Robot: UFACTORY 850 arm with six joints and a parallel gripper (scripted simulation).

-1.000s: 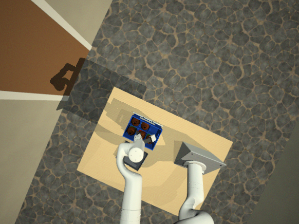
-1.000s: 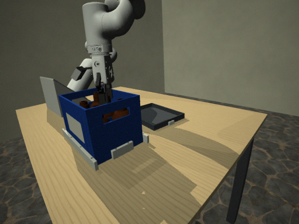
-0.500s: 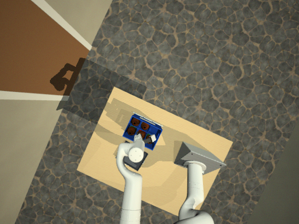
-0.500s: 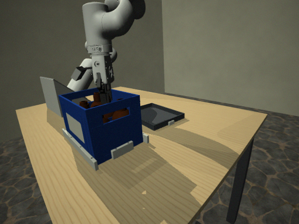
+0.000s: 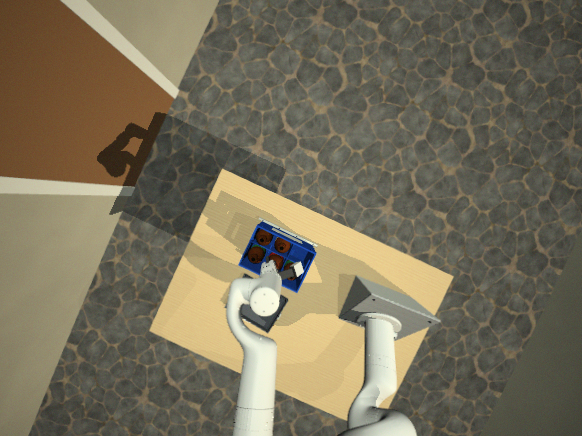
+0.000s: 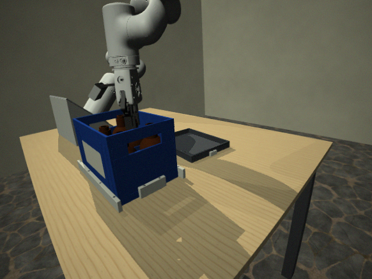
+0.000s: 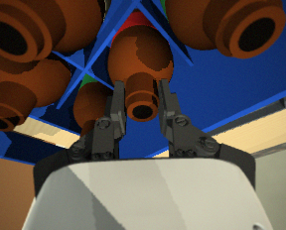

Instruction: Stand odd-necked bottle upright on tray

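My hand is 40 mm to the left of the blue crate and 70 mm above it. The rest, counted from my hand: brown bottle 80 mm behind, 20 mm to the left, 70 mm below; then dark tray 30 mm ahead, 240 mm to the left, 150 mm below.
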